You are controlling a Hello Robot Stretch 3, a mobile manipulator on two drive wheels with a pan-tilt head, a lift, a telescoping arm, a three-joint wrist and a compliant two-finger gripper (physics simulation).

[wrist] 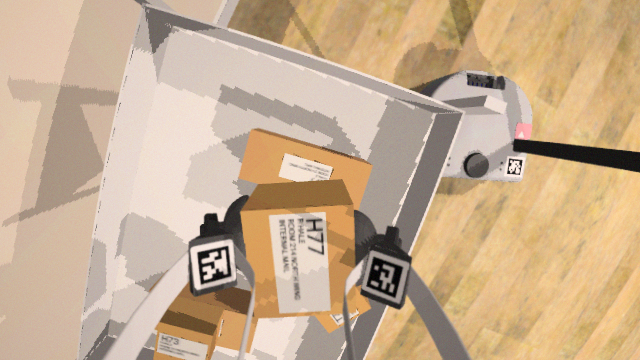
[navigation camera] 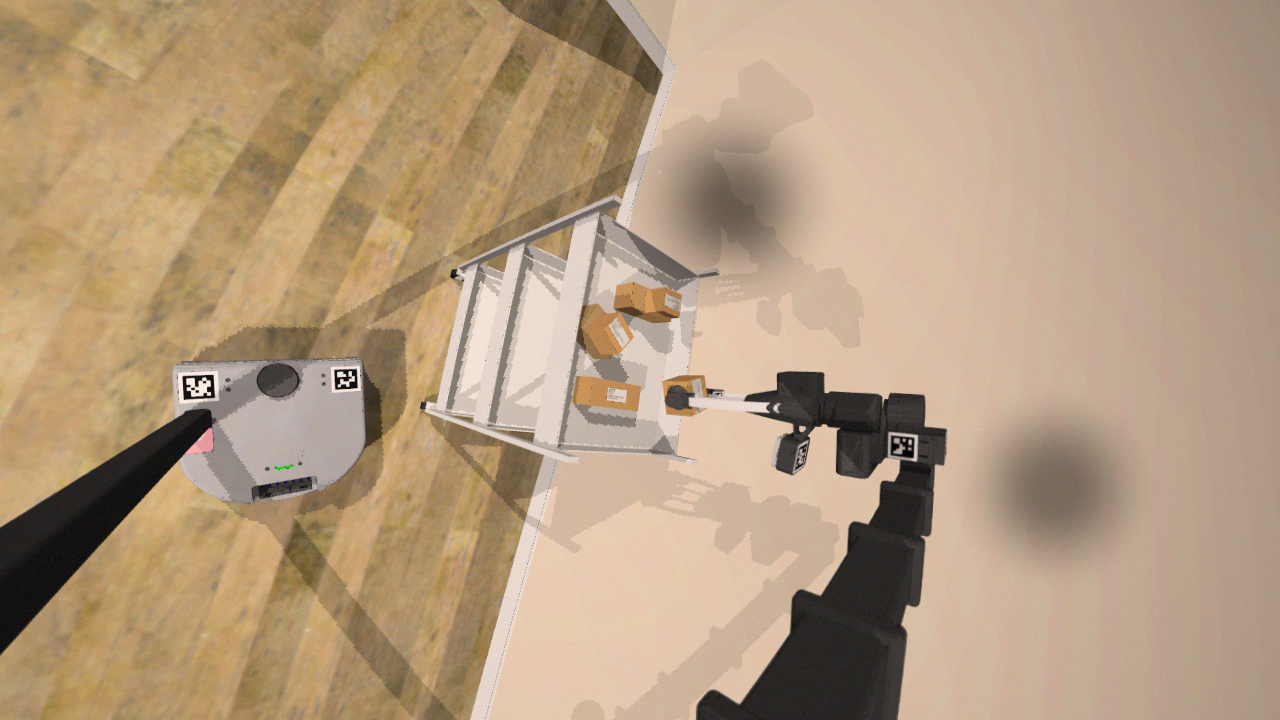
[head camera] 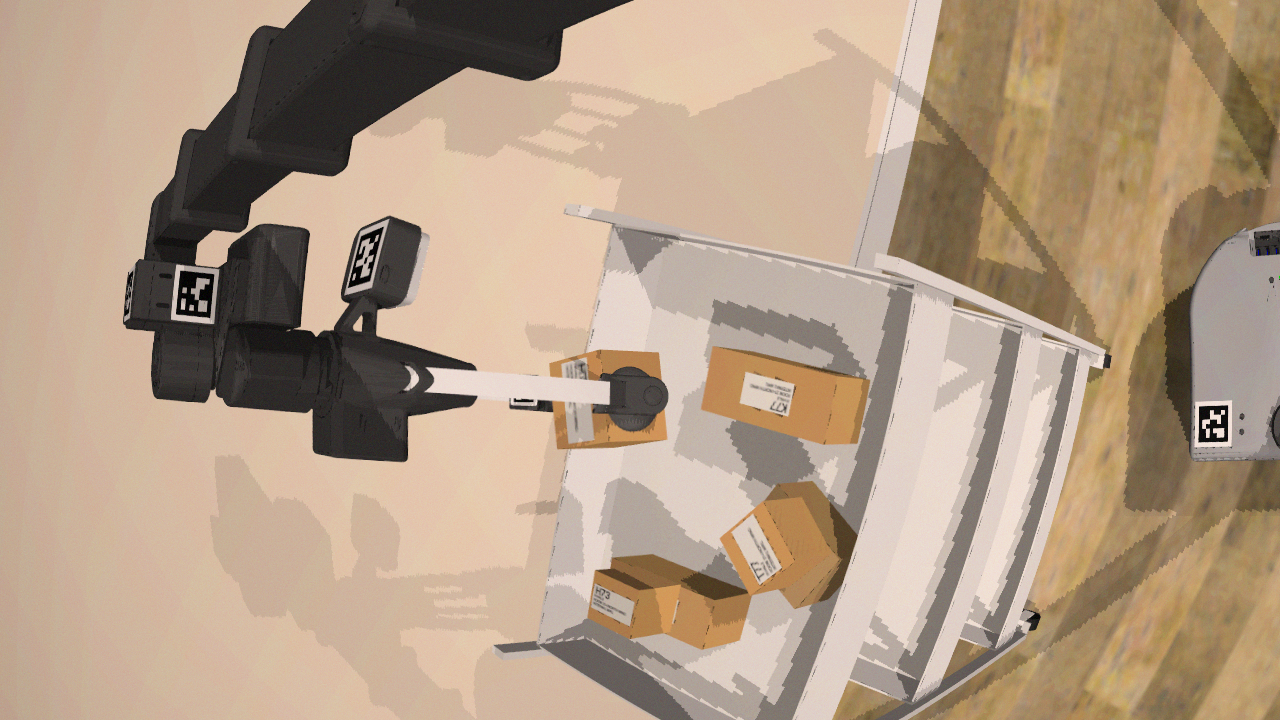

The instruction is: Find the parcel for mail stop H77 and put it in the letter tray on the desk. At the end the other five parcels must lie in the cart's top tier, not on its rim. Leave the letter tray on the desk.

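Pixels of known places: gripper, between the fingertips: (navigation camera: 678, 396) (head camera: 623, 397); robot's base, origin of its link: (navigation camera: 278, 378).
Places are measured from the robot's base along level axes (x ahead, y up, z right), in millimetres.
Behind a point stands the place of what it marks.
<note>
My gripper (head camera: 622, 398) {x -22, y 864, z 501 mm} (navigation camera: 680, 397) {x -22, y 864, z 501 mm} (wrist: 301, 228) {x -22, y 864, z 501 mm} is shut on the H77 parcel (head camera: 577, 420) {x -6, y 903, z 500 mm} (navigation camera: 694, 386) {x -3, y 903, z 490 mm} (wrist: 300, 270), its label readable in the wrist view. The parcel is raised above the cart's top tier (head camera: 871, 537) {x 79, y 712, z 390 mm} (navigation camera: 575, 313) {x 121, y 719, z 400 mm} (wrist: 427, 165) and overlaps its far rim in the head view. In the tier, the K77 parcel (head camera: 778, 394) {x -31, y 715, z 488 mm} (navigation camera: 608, 394) {x -28, y 715, z 477 mm} (wrist: 305, 155) lies alone. The H73 parcel (head camera: 617, 608) {x 154, y 765, z 607 mm} (navigation camera: 669, 302) {x 152, y 765, z 603 mm} (wrist: 182, 345) touches another parcel (head camera: 711, 617) {x 161, y 713, z 546 mm} (navigation camera: 631, 297) {x 162, y 713, z 546 mm}. A tilted parcel (head camera: 760, 555) {x 90, y 763, z 459 mm} (navigation camera: 617, 334) {x 84, y 763, z 458 mm} rests against another (head camera: 816, 528) {x 73, y 716, z 442 mm}. The letter tray and desk do not show.
My base (head camera: 1239, 358) {x -86, y 160, z 88 mm} (navigation camera: 277, 429) {x -104, y 160, z -6 mm} (wrist: 480, 135) stands on the wooden floor, apart from the cart. My extended arm (head camera: 295, 98) {x -86, y 1216, z 266 mm} (navigation camera: 850, 626) {x -81, y 1203, z 195 mm} passes beside the cart. The beige wall (head camera: 89, 582) {x 219, y 1221, z 1019 mm} (navigation camera: 984, 268) {x 217, y 1282, z 1018 mm} is behind the cart. Two lower tiers sit below the top one.
</note>
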